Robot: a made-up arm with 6 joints.
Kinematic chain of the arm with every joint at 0, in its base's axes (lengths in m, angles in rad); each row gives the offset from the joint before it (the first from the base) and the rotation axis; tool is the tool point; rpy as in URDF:
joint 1: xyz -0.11 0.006 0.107 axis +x
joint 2: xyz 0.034 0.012 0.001 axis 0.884 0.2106 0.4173
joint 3: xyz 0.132 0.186 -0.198 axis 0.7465 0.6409 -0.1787
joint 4: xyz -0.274 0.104 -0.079 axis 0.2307 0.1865 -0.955
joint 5: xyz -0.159 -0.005 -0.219 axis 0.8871 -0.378 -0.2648
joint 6: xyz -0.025 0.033 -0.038 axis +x
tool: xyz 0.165 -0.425 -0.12 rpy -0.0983 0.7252 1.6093
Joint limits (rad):
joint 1: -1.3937..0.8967
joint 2: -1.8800..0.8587
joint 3: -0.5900..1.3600
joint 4: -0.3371..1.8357
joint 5: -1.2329..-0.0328
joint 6: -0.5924..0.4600
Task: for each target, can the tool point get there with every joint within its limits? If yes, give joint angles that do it. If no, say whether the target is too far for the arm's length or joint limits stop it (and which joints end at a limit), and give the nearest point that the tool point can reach.
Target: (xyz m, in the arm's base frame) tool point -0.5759 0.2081 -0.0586
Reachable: yes | joints 0.0894 0.1926 0.7800 0.8040 -1.0833 0.1967
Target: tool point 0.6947 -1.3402 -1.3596
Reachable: no: too far | nearest point 0.1137 -0.6302 -0.5861 | short by 1.200 m
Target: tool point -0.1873 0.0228 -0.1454
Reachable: yes | joints -0.4201 -0.0776 0.8837 0.2552 -1.0272 -0.3982
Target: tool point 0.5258 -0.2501 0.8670
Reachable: no: joint limits stop it (at a limit: joint 1, joint 3, joint 4, joint 5, joint 6) | nearest point 0.0479 -0.3554 0.7300 | short by 0.508 m
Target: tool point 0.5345 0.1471 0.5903
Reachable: no: joint limits stop it (at a limit: joint 1, joint 2, joint 3, joint 4, joint 5, joint 6) | nearest point 0.1253 -0.1035 0.2224 | short by 0.605 m
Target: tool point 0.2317 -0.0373 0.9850
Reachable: no: joint limits stop it (at a limit: joint 1, joint 3, joint 4, joint 5, joint 6) | nearest point -0.0494 -0.1355 0.8229 | short by 0.339 m
